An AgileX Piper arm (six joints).
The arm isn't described. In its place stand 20 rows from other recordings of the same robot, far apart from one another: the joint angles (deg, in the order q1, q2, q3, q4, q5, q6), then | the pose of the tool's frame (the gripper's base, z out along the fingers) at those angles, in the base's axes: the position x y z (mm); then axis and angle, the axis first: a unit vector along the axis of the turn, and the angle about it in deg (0 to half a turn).
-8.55, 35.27, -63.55, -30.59, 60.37, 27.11 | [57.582 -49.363 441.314 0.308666 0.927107 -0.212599 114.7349]
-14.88, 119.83, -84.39, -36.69, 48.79, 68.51 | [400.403 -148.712 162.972 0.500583 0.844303 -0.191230 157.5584]
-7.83, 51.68, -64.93, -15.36, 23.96, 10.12 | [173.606 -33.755 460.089 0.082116 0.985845 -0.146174 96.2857]
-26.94, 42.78, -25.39, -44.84, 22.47, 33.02 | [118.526 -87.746 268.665 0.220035 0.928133 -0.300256 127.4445]
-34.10, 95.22, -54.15, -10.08, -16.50, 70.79 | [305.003 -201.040 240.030 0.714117 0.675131 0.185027 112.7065]
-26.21, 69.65, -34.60, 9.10, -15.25, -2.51 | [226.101 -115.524 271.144 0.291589 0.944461 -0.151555 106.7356]
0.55, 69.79, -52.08, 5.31, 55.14, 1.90 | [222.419 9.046 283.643 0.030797 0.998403 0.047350 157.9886]
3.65, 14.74, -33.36, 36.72, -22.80, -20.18 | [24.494 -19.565 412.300 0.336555 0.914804 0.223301 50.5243]
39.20, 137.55, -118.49, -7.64, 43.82, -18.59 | [417.201 329.451 168.974 -0.513407 0.858111 -0.007633 147.2580]
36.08, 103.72, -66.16, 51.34, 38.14, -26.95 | [272.445 252.825 203.639 -0.218060 0.916829 0.334477 165.6337]
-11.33, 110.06, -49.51, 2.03, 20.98, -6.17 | [308.411 -60.617 92.190 0.060781 0.998103 -0.009758 166.5485]
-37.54, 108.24, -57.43, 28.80, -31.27, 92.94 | [302.907 -261.464 187.717 0.930182 0.112266 0.349511 118.4373]
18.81, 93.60, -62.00, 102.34, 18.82, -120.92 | [341.129 146.492 276.824 -0.409589 0.897453 0.163754 113.5635]
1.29, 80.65, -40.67, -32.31, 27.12, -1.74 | [256.964 -16.392 207.007 -0.240846 0.952024 -0.188795 153.3109]
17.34, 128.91, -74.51, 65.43, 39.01, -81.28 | [380.819 173.478 73.210 -0.374246 0.879877 0.292844 157.7363]
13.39, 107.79, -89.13, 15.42, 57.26, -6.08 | [386.642 112.961 258.904 -0.114555 0.984176 0.135181 162.0490]
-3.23, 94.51, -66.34, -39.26, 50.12, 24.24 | [329.217 -62.842 250.358 0.051525 0.963907 -0.261206 158.4739]
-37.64, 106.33, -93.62, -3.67, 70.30, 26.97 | [302.956 -240.570 282.439 0.527518 0.848560 -0.040887 168.4051]
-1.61, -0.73, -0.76, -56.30, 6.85, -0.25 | [53.968 -10.550 212.408 -0.361781 0.797839 -0.482252 104.0385]
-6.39, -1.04, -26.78, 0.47, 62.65, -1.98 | [-5.192 1.249 265.585 0.038222 0.998564 -0.037526 119.9715]
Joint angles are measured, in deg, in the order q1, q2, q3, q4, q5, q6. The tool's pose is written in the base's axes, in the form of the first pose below.
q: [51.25 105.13 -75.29 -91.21 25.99 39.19]
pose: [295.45 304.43 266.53 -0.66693 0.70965 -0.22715 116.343]
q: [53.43 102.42 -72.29 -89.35 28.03 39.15]
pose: [277.02 301.65 269.33 -0.66262 0.71509 -0.22267 116.854]
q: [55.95 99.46 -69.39 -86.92 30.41 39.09]
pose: [257.03 298.19 273.36 -0.65562 0.72349 -0.21617 117.275]
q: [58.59 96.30 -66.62 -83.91 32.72 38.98]
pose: [236.54 293.51 278.01 -0.64681 0.73455 -0.20510 117.715]
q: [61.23 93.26 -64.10 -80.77 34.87 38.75]
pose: [216.88 288.30 281.99 -0.63899 0.74481 -0.19220 118.292]
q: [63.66 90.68 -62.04 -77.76 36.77 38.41]
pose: [199.73 283.44 284.69 -0.63273 0.75329 -0.17944 119.035]
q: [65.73 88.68 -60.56 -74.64 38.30 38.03]
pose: [185.69 279.53 286.18 -0.62597 0.76220 -0.16496 119.999]
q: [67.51 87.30 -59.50 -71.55 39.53 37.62]
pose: [174.14 276.99 285.89 -0.61988 0.77014 -0.15045 121.266]
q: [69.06 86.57 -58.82 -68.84 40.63 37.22]
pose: [164.83 276.13 284.06 -0.61556 0.77570 -0.13922 122.694]
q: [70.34 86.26 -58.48 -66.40 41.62 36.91]
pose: [157.52 276.27 281.83 -0.61103 0.78086 -0.13002 124.128]
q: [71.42 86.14 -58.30 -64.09 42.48 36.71]
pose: [151.35 276.76 279.47 -0.60590 0.78624 -0.12128 125.558]
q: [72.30 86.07 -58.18 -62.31 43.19 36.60]
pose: [146.36 277.21 277.62 -0.60198 0.79022 -0.11477 126.703]
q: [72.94 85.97 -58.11 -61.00 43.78 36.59]
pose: [142.69 277.28 276.59 -0.59826 0.79371 -0.11008 127.525]
